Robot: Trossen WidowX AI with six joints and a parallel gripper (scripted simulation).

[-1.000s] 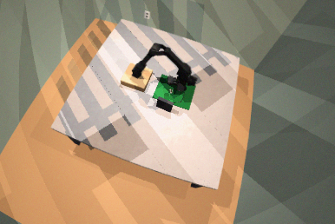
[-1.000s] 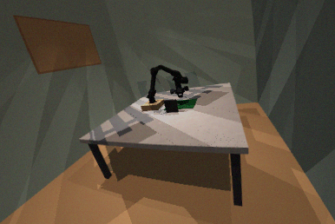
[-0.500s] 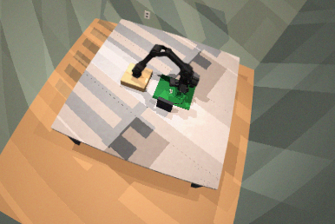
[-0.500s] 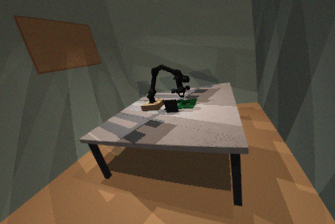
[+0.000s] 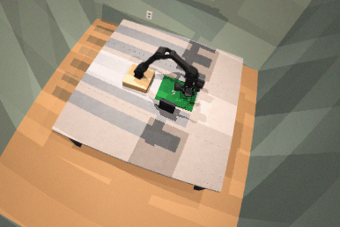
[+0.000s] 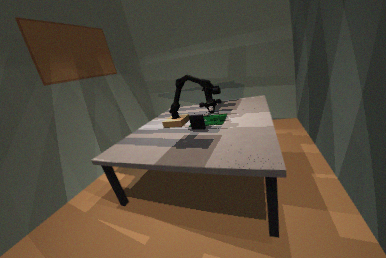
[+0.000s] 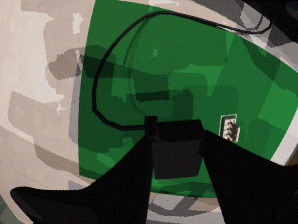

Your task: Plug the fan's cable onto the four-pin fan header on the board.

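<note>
Right now the green circuit board is 6 cm behind my gripper tip, 2 cm to the left of it and 9 cm below it. The rest, counted from my gripper tip: black fan plug 1 cm to the left; then black fan 6 cm behind, 15 cm to the right, 2 cm below; then four-pin fan header 9 cm behind, 8 cm below.
</note>
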